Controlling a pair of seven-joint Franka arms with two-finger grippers.
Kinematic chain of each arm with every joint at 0, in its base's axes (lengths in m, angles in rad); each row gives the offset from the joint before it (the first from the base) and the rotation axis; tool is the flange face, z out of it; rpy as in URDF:
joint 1: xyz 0 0 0.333 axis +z
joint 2: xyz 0 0 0 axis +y
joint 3: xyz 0 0 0.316 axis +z
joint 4: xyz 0.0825 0 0 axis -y
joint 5: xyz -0.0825 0 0.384 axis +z
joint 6: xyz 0 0 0 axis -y
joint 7: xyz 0.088 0 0 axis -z
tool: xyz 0 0 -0.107 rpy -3.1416 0 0
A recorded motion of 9 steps. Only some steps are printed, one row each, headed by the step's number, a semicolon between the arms.
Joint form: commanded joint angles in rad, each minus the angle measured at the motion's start. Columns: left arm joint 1, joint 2, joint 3, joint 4, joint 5, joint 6, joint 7; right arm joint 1, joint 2, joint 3, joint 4, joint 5, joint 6, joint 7.
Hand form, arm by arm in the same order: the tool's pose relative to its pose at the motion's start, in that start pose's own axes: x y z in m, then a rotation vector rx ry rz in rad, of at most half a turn. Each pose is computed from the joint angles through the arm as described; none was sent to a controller.
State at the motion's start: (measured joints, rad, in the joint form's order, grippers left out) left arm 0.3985 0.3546 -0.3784 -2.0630 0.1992 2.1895 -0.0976; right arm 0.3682 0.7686 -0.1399 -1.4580 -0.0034 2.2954 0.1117
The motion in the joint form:
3: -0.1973 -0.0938 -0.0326 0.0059 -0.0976 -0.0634 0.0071; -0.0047 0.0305 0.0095 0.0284 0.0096 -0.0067 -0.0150
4: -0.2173 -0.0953 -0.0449 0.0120 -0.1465 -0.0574 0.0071; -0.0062 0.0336 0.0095 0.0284 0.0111 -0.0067 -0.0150
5: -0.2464 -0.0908 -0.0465 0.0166 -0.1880 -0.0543 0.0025; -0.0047 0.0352 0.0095 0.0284 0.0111 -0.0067 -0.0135
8: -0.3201 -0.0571 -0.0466 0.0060 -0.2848 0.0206 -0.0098; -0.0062 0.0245 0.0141 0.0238 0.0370 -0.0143 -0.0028
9: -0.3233 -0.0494 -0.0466 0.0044 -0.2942 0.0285 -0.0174; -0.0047 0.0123 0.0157 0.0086 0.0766 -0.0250 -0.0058
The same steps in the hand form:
3: -0.0206 0.1289 -0.0500 -0.0077 0.0273 0.1714; 0.0026 -0.0046 0.0105 0.0103 -0.0101 -0.0134
4: -0.0231 0.1489 -0.0546 -0.0477 0.0337 0.1775; 0.0022 -0.0037 0.0128 0.0107 -0.0134 -0.0112
5: -0.0260 0.1678 -0.0546 -0.0800 0.0291 0.1815; 0.0018 -0.0048 0.0139 0.0105 -0.0148 -0.0113
8: -0.0318 0.2134 -0.0383 -0.1655 0.0360 0.1845; 0.0011 -0.0064 0.0089 0.0339 -0.0194 0.0159
9: -0.0316 0.2156 -0.0342 -0.1750 0.0317 0.1737; -0.0030 -0.0083 0.0074 0.0645 -0.0367 0.0372

